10 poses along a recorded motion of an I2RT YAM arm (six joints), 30 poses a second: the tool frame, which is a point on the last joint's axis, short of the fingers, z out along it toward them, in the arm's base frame.
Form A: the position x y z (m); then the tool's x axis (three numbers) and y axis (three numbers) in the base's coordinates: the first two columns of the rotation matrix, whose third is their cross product.
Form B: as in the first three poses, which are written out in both.
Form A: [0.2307, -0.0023, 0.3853, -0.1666, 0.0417, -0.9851, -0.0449, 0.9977, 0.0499]
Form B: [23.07, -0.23, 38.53, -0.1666, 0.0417, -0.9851, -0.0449, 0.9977, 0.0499]
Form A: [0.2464, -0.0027, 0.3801, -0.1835, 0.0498, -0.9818, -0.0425, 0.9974, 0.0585]
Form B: [24.64, -0.27, 38.01, -0.1835, 0.0498, -0.9818, -0.0425, 0.9974, 0.0585]
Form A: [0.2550, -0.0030, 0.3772, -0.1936, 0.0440, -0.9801, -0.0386, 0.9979, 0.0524]
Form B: [25.50, -0.30, 37.72, -0.1936, 0.0440, -0.9801, -0.0386, 0.9979, 0.0524]
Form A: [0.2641, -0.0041, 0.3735, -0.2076, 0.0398, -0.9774, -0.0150, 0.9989, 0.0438]
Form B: [26.41, -0.41, 37.35, -0.2076, 0.0398, -0.9774, -0.0150, 0.9989, 0.0438]
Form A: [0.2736, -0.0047, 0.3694, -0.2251, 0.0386, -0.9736, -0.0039, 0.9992, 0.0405]
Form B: [27.36, -0.47, 36.94, -0.2251, 0.0386, -0.9736, -0.0039, 0.9992, 0.0405]
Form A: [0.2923, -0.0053, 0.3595, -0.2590, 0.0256, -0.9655, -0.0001, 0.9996, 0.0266]
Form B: [29.23, -0.53, 35.95, -0.2590, 0.0256, -0.9655, -0.0001, 0.9996, 0.0266]
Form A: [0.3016, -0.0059, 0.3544, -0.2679, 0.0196, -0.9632, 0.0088, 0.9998, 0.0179]
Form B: [30.16, -0.59, 35.44, -0.2679, 0.0196, -0.9632, 0.0088, 0.9998, 0.0179]
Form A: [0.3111, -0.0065, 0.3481, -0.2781, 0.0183, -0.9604, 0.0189, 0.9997, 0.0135]
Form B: [31.11, -0.65, 34.81, -0.2781, 0.0183, -0.9604, 0.0189, 0.9997, 0.0135]
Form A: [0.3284, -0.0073, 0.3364, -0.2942, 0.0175, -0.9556, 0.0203, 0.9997, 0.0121]
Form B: [32.84, -0.73, 33.64, -0.2942, 0.0175, -0.9556, 0.0203, 0.9997, 0.0121]
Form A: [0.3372, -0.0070, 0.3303, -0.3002, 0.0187, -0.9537, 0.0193, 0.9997, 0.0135]
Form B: [33.72, -0.70, 33.03, -0.3002, 0.0187, -0.9537, 0.0193, 0.9997, 0.0135]
